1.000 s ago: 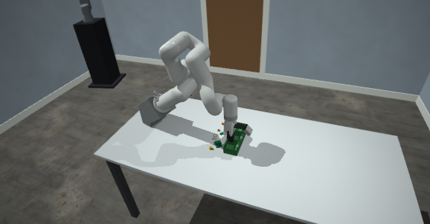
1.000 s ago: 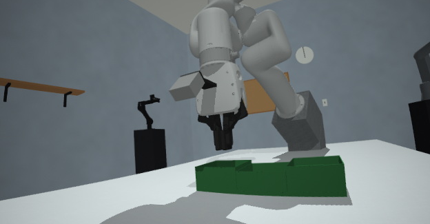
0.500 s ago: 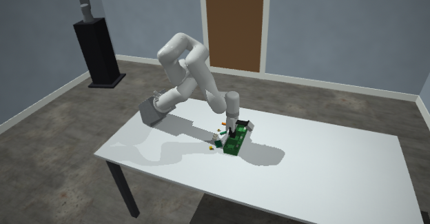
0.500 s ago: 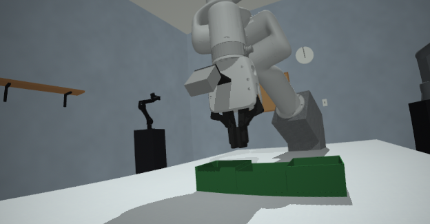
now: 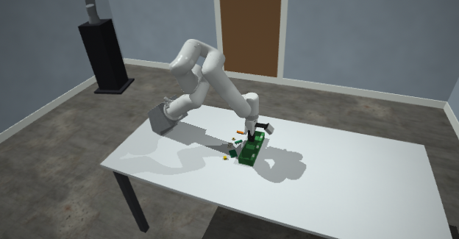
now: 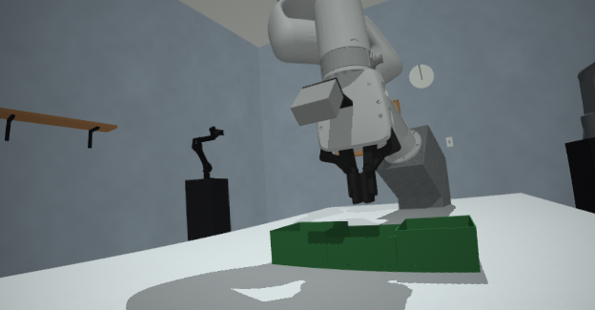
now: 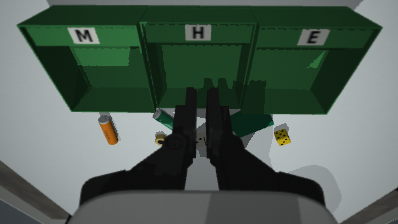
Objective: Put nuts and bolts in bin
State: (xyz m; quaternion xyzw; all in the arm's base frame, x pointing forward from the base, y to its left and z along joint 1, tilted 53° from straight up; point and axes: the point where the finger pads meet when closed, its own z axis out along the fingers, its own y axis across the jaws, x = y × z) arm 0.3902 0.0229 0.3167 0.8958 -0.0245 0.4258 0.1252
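The green bin row lies 7 cm below my hand. The rest, counted from my hand: white domino (13 cm behind, 3 cm to the left, 9 cm below); then green battery (8 cm behind, 6 cm to the left, 9 cm below); then flat green block (10 cm behind, 4 cm to the right, 9 cm below).
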